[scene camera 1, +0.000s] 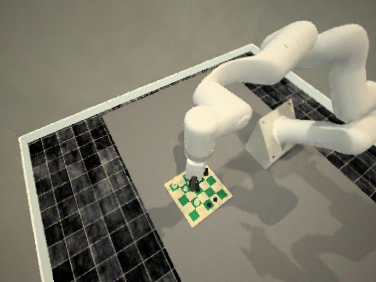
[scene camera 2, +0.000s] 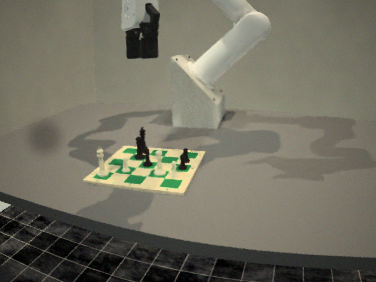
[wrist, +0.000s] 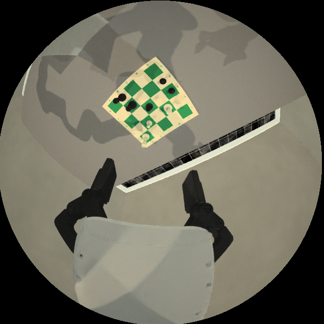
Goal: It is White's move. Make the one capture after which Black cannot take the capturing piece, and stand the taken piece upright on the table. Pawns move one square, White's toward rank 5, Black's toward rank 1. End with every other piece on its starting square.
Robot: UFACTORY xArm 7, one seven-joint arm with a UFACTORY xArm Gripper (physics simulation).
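Places are measured from the arm's base along level axes (x ahead, y left, z up), in metres.
Where they show: gripper, fingertip midpoint: (scene camera 2: 141,58); arm's base, link origin: (scene camera 1: 281,130) (scene camera 2: 200,76).
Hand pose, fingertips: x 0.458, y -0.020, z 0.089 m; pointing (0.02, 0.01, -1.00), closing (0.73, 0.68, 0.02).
Things, the pixels of their top centre, and the offset from my fingertips. Level surfaces: height alone.
- cream board, top centre: (scene camera 2: 148,165) (scene camera 1: 197,190) dz -0.237, dx -0.024, dy -0.007 m
- tall white piece, top centre: (scene camera 2: 99,146) (scene camera 1: 173,180) dz -0.174, dx +0.050, dy -0.085 m
- larger white piece, top centre: (scene camera 2: 158,149) dz -0.185, dx +0.012, dy +0.033 m
- black king, top centre: (scene camera 2: 141,127) dz -0.174, dx -0.101, dy -0.050 m
- smaller black piece, top centre: (scene camera 2: 146,146) dz -0.194, dx -0.024, dy -0.008 m
- grey table, surface height: dz -0.244 m
The green and cream board (scene camera 1: 193,223) (scene camera 2: 131,186) (wrist: 156,61) lies on the table with the pieces upright on it. A tall white piece (scene camera 1: 174,185) (scene camera 2: 101,162) (wrist: 145,137) stands at one corner. A white pawn (scene camera 2: 125,165) (wrist: 149,123), a larger white piece (scene camera 2: 159,161) (wrist: 168,108) and another white pawn (scene camera 2: 173,169) also stand there. The black king (scene camera 2: 142,133), a black piece (scene camera 2: 139,149) beside it, a smaller black piece (scene camera 2: 147,160) (wrist: 149,107) and two small black pieces (wrist: 163,81) (wrist: 171,91) are on it. My gripper (scene camera 1: 194,188) (scene camera 2: 142,56) (wrist: 150,172) is open and empty, high above the board.
The arm's pale wedge base (scene camera 1: 270,135) (scene camera 2: 196,102) stands on the grey table (scene camera 1: 150,130) (scene camera 2: 280,210) behind the board. The arm hides part of the board in scene camera 1. Dark tiled floor (scene camera 1: 85,200) (scene camera 2: 125,250) lies beyond the table edge.
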